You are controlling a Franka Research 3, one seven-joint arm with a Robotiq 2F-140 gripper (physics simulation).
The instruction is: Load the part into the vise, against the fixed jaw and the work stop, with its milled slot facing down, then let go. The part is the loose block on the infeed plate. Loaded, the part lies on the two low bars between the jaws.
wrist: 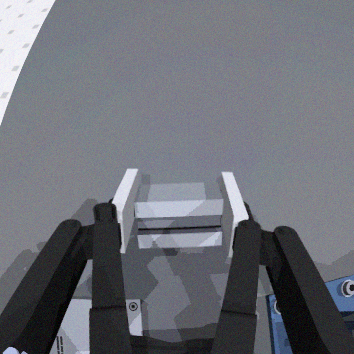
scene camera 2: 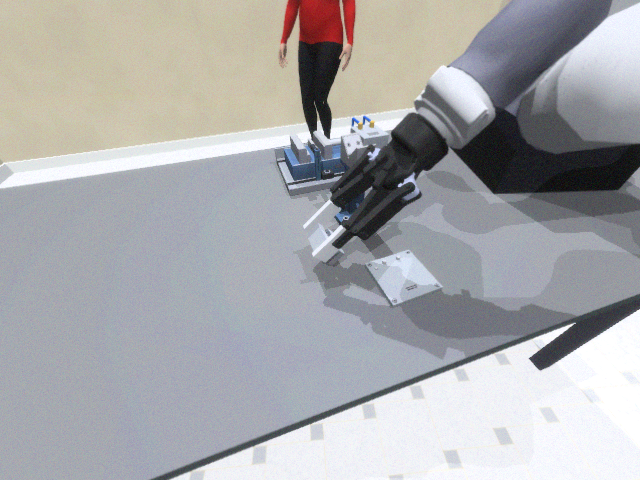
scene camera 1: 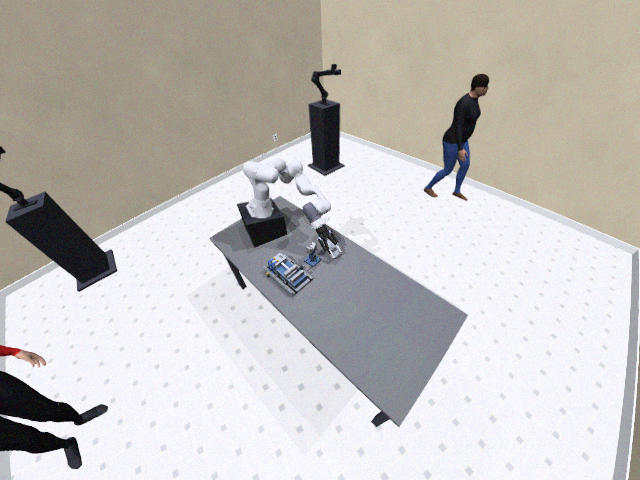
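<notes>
The part, a pale grey block, is held between the flat pale fingertips of my gripper. My gripper is tilted and shut on it, above the table beside the blue stand. In the wrist view the part's groove faces back toward the palm; its underside is hidden. The vise, blue and grey with upright jaws, stands apart, beyond the stand in scene camera 2. I cannot tell the work stop there. The infeed plate lies on the table with no block on it.
A blue stand with a grey head rises between gripper and vise. The black robot base stands on the grey table. People and two black pedestals stand off the table.
</notes>
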